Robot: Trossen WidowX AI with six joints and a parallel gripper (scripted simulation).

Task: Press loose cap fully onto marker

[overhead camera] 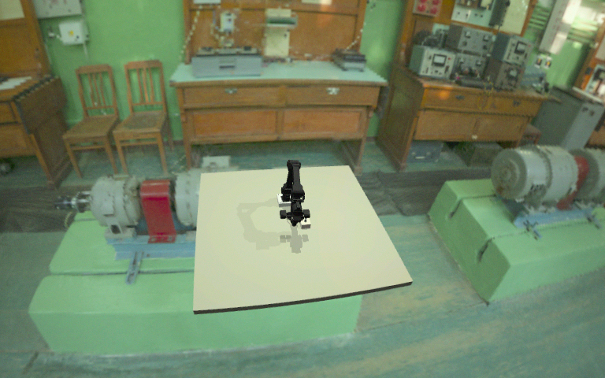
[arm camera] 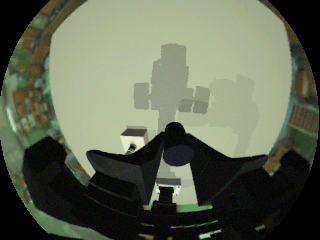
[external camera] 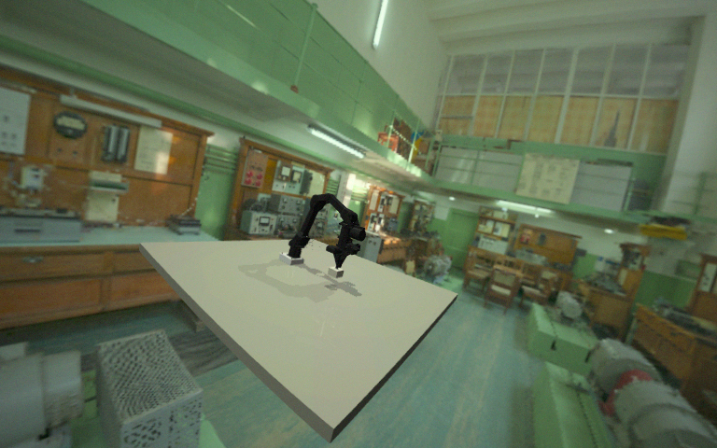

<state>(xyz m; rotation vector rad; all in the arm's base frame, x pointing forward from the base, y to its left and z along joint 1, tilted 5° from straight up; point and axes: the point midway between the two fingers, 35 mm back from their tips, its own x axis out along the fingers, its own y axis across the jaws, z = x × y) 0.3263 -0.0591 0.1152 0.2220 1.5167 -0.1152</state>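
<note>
Right now the holder block is 6 cm behind my gripper tip, 11 cm to the left of it and 8 cm below it. Round my gripper tip: marker cap: 1 cm above.
</note>
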